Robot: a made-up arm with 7 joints.
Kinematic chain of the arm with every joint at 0, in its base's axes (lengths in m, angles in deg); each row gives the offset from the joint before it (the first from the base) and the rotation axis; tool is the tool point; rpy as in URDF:
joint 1: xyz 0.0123 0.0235 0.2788 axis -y
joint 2: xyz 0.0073 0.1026 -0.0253 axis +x
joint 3: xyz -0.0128 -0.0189 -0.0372 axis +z
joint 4: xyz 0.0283 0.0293 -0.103 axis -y
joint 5: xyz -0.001 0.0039 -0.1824 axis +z
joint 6: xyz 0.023 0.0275 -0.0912 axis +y
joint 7: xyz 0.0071 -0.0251 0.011 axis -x
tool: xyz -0.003 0.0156 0.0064 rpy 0 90 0
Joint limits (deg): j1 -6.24..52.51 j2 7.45..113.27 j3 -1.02..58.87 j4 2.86..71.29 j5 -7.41..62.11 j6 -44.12..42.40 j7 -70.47..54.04
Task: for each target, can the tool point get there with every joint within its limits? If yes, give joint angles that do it. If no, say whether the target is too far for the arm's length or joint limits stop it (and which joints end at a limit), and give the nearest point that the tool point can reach.
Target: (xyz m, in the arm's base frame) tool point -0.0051 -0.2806 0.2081
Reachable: no: joint limits stop it (at a limit: joint 1, joint 2, joint 3, joint 4, joint 5, joint 7) | nearest point 0.2570 0.1569 0.0402 | short by 0.537 m
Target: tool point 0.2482 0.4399 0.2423
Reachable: yes | joints 16.73 65.21 4.63 44.29 22.64 10.90 28.48
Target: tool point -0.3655 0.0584 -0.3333
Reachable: no: too far | nearest point -0.0767 0.2281 -0.1430 | short by 0.385 m
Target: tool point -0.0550 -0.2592 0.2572
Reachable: no: joint limits stop it (at a limit: joint 1, joint 2, joint 3, joint 4, joint 6) | nearest point -0.1424 0.1956 0.5274 | short by 0.536 m
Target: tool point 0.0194 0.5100 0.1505
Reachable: yes | joints 2.76 62.08 46.84 10.12 50.73 19.59 -24.54
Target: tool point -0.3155 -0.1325 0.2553
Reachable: no: joint limits stop it (at a limit: joint 1, joint 2, joint 3, joint 4, joint 6) | nearest point -0.1642 0.2038 0.5183 | short by 0.453 m
